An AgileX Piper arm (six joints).
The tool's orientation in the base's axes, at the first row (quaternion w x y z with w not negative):
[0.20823, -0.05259, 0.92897, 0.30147]
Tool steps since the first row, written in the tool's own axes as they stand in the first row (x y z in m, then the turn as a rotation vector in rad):
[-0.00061, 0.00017, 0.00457, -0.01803, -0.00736, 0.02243]
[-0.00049, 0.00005, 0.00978, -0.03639, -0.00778, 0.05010]
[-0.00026, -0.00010, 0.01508, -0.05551, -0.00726, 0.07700]
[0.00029, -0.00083, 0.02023, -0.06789, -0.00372, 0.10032]
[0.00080, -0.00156, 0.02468, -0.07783, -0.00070, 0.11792]
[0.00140, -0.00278, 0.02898, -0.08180, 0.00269, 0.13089]
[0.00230, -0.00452, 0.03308, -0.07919, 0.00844, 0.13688]
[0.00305, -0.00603, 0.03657, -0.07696, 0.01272, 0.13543]
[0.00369, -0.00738, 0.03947, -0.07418, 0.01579, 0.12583]
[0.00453, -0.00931, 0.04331, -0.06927, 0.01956, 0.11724]
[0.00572, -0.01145, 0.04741, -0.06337, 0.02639, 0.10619]
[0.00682, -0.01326, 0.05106, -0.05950, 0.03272, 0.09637]
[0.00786, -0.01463, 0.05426, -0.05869, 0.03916, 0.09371]
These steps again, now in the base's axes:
[0.00214, 0.00278, -0.00300, 0.02598, 0.00657, -0.01282]
[0.00391, 0.00572, -0.00692, 0.05256, 0.02182, -0.02560]
[0.00561, 0.00869, -0.01098, 0.07936, 0.03737, -0.03700]
[0.00711, 0.01111, -0.01537, 0.09809, 0.05347, -0.04697]
[0.00839, 0.01312, -0.01923, 0.11269, 0.06590, -0.05406]
[0.00964, 0.01465, -0.02328, 0.12014, 0.07609, -0.06006]
[0.01067, 0.01564, -0.02759, 0.11862, 0.08432, -0.06244]
[0.01157, 0.01647, -0.03127, 0.11512, 0.08702, -0.06001]
[0.01232, 0.01708, -0.03439, 0.10850, 0.08400, -0.05250]
[0.01335, 0.01777, -0.03859, 0.10015, 0.08220, -0.04624]
[0.01420, 0.01845, -0.04324, 0.08935, 0.08149, -0.03695]
[0.01490, 0.01913, -0.04734, 0.08093, 0.08102, -0.02798]
[0.01540, 0.01991, -0.05086, 0.07782, 0.08473, -0.02291]

